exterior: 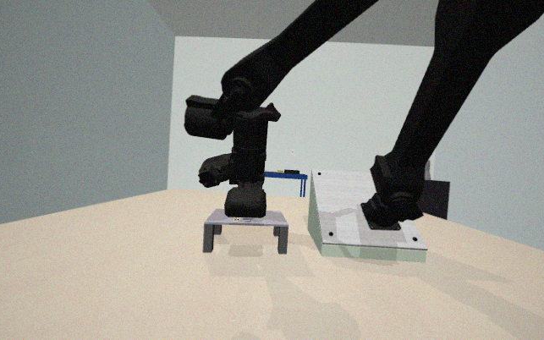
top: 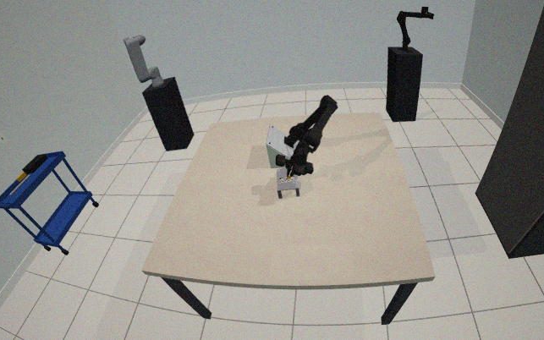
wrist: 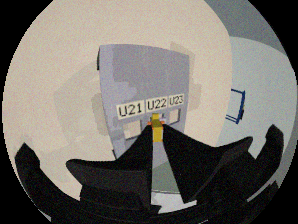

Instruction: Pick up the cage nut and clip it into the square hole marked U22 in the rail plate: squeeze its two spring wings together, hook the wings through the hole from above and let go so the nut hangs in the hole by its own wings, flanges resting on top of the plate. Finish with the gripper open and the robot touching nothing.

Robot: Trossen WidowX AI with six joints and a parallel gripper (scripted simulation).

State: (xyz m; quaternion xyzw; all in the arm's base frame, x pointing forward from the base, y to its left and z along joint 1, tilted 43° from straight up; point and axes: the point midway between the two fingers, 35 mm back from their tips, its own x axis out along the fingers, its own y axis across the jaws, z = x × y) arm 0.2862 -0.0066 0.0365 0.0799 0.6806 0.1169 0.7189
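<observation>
My gripper tip is now 10 mm above the cage nut.
</observation>
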